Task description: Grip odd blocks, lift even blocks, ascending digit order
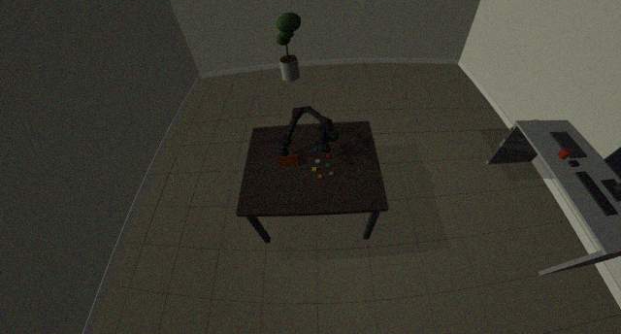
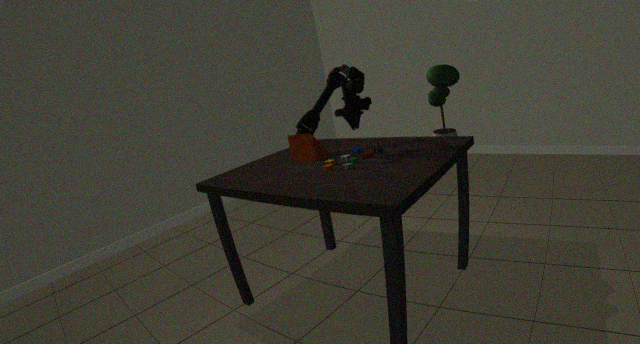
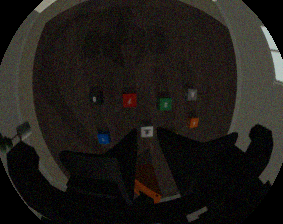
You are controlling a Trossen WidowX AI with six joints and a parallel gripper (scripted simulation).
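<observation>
My gripper tip is 12 cm above the red block, 2 cm to the right of it and 2 cm short of it. From my gripper tip the other things lie so: green block (12 cm below, 7 cm to the right); then white block (12 cm below, 7 cm behind, 1 cm to the right); then black block (12 cm below, 10 cm to the left, 4 cm ahead).
</observation>
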